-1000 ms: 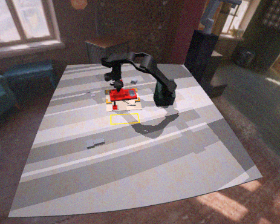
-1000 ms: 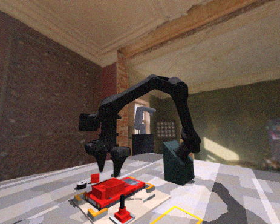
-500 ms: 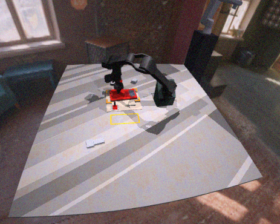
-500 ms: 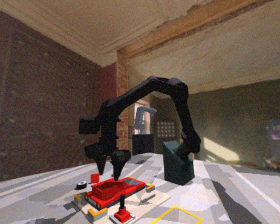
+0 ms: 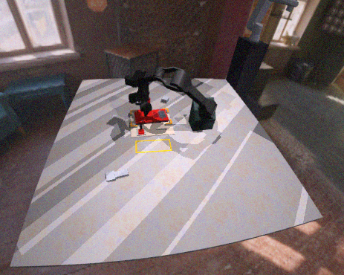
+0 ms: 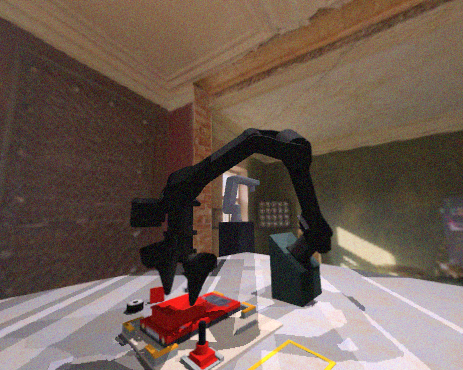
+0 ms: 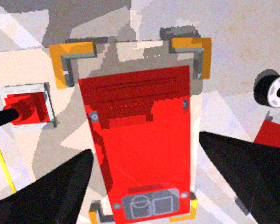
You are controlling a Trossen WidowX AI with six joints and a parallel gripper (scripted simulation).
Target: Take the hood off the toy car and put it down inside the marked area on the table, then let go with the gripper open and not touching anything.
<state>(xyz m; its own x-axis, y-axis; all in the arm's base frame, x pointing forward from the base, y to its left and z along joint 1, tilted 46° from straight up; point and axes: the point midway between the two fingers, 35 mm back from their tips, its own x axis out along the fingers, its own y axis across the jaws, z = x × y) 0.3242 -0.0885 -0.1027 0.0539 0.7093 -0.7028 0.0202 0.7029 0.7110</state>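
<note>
The hood lies 20 mm below my gripper tip. From my gripper tip the other things lie so: black wheel: 170 mm to the right, 50 mm below, 10 mm ahead.
</note>
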